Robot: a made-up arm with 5 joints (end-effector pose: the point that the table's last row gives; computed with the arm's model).
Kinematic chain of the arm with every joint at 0, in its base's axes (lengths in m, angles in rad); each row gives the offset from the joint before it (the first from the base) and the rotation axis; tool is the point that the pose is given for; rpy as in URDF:
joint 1: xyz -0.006 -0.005 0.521 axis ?
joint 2: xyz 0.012 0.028 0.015 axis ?
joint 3: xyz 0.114 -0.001 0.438 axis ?
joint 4: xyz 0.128 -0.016 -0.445 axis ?
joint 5: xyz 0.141 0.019 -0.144 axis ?
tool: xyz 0.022 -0.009 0.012 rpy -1.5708 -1.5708 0
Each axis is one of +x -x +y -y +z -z.
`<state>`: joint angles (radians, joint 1 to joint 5).
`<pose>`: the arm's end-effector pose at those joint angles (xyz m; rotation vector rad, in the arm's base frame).
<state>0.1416 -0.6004 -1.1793 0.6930 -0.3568</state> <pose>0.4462 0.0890 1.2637 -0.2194 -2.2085 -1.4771</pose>
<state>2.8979 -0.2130 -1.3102 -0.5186 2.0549</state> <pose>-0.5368 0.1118 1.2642 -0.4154 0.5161 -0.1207</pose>
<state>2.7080 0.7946 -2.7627 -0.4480 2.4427</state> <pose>-0.7091 0.2955 1.2290 -0.6250 0.9412 -0.0183</pose>
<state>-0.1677 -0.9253 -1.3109 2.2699 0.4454</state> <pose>0.1481 -0.0185 1.1288 -1.6637 -0.8321 -1.6140</pose>
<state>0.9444 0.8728 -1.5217 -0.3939 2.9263</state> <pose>0.5321 0.7968 0.4880 -1.2782 1.2509 -2.0842</pose>
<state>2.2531 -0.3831 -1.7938 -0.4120 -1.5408</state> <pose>-0.1646 0.1082 1.5350 -2.2154 1.0318 1.2473</pose>
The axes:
joint 1: +z
joint 2: +y
joint 3: +y
joint 4: +y
joint 5: -z

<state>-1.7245 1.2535 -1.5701 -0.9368 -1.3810</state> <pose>-0.0941 -0.8994 0.2864 -2.3292 -1.9354 -0.5555</pose>
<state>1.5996 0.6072 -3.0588 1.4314 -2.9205</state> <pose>-0.0702 0.7096 1.2898 -1.7593 1.0755 -1.5290</pose>
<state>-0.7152 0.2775 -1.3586 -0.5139 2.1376</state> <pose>0.6264 -0.5328 0.9544 -0.2840 -0.6735 2.3519</pose>
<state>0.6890 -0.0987 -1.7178 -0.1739 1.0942</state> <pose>0.4107 0.3464 1.4000 0.7217 -0.4005 -2.4497</pose>
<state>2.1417 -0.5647 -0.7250 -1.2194 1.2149</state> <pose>-0.1744 0.2456 1.1559 0.7742 0.6927 -1.0805</pose>
